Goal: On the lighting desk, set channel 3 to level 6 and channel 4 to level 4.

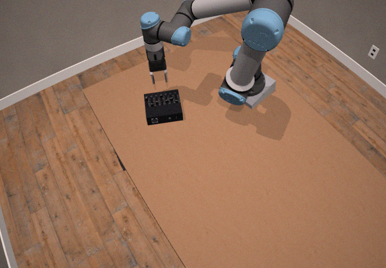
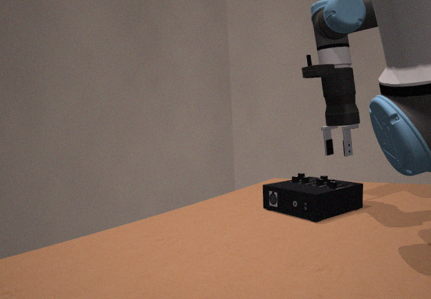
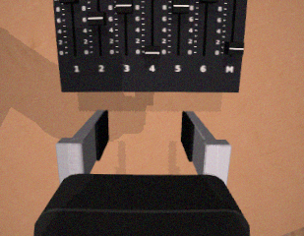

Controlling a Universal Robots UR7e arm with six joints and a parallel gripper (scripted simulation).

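The channel 3 fader cap is 8 cm to the left of my hand, 6 cm below it and 3 cm ahead of it. Also, from my hand: channel 2 fader cap (8 cm to the left, 6 cm below); then master fader cap (9 cm ahead, 6 cm below, 1 cm to the left); then channel 1 fader cap (11 cm to the left, 6 cm below, 1 cm behind).
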